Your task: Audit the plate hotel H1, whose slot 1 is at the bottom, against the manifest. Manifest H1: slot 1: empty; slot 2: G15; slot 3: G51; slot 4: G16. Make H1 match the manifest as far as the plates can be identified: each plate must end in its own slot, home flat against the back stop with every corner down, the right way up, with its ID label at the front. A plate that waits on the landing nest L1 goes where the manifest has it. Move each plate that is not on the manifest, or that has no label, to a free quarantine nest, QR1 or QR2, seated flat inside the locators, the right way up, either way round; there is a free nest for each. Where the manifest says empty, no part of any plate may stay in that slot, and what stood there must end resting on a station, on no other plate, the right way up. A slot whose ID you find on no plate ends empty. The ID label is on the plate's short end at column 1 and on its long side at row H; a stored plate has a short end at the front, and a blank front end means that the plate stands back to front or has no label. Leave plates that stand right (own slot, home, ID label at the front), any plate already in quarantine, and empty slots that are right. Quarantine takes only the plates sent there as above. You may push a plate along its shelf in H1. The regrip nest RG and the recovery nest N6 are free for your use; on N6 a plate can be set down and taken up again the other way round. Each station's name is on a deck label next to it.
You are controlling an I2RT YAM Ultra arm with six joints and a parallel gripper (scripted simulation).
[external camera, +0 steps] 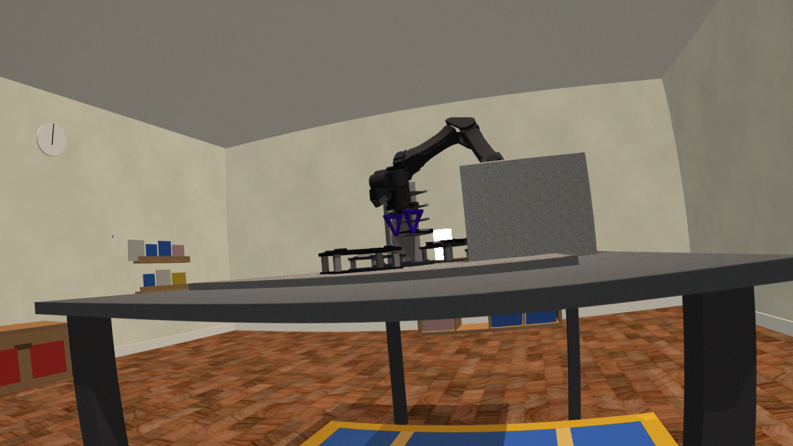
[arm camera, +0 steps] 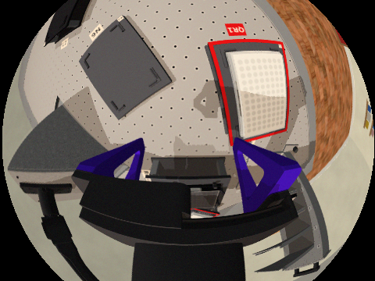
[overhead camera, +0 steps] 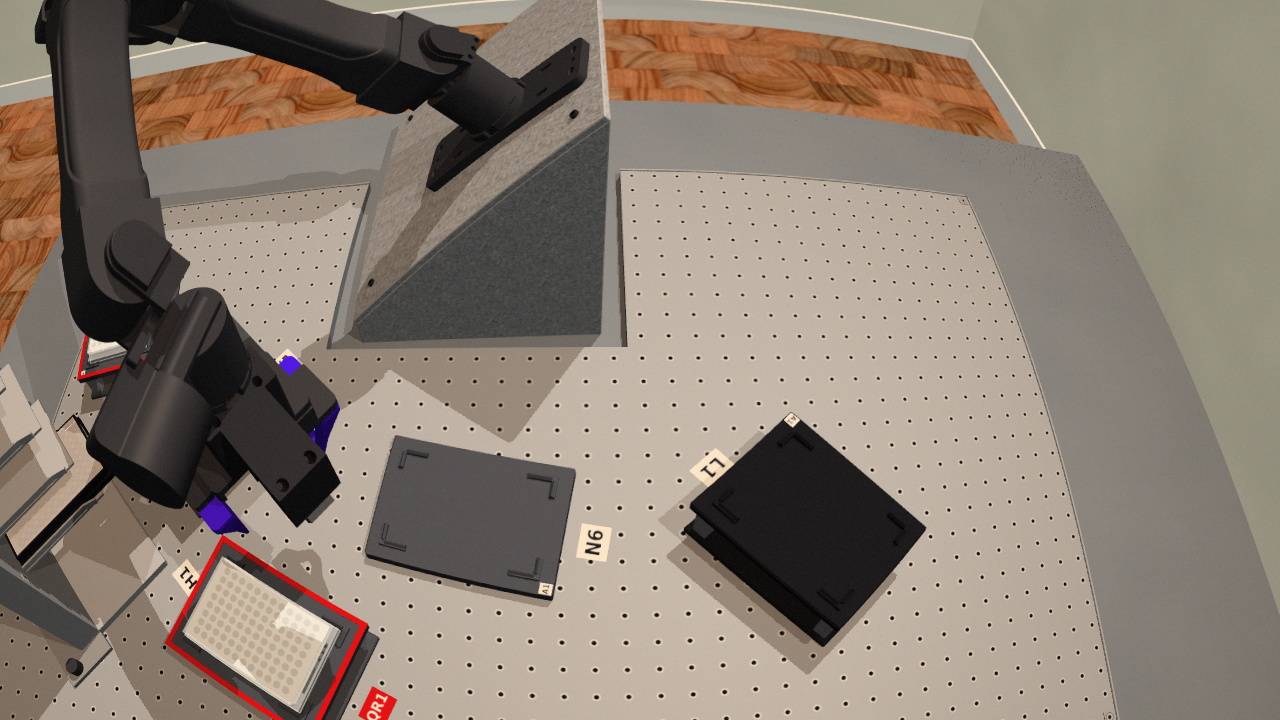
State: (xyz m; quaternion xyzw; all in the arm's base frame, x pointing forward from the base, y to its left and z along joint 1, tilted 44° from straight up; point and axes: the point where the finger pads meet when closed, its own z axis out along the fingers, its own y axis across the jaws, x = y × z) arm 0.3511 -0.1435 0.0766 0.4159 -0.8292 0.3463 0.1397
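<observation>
Now: hand 13 cm to the left of the regrip nest RG, 11 cm past it and 5 cm above it. From my hand the other things lie so: QR1 label: 15 cm ahead, 11 cm below, 7 cm to the left; then quarantine nest QR1: 11 cm ahead, 7 cm below, 3 cm to the right; then recovery nest N6: 14 cm to the left, 10 cm below, 4 cm behind.
</observation>
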